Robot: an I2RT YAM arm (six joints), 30 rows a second.
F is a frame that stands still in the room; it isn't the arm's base.
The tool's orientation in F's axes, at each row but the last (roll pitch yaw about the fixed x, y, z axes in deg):
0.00 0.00 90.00
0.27 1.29 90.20
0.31 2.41 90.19
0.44 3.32 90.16
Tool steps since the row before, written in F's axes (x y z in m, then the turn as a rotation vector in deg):
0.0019 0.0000 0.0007 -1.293 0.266 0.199
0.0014 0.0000 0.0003 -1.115 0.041 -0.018
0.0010 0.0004 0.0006 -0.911 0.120 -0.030
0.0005 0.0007 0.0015 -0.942 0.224 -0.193
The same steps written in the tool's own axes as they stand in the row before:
0.0000 -0.0019 0.0007 0.266 1.293 0.199
0.0000 -0.0014 0.0003 0.045 1.115 -0.022
0.0004 -0.0010 0.0006 0.124 0.910 -0.030
0.0006 -0.0005 0.0015 0.237 0.940 -0.187

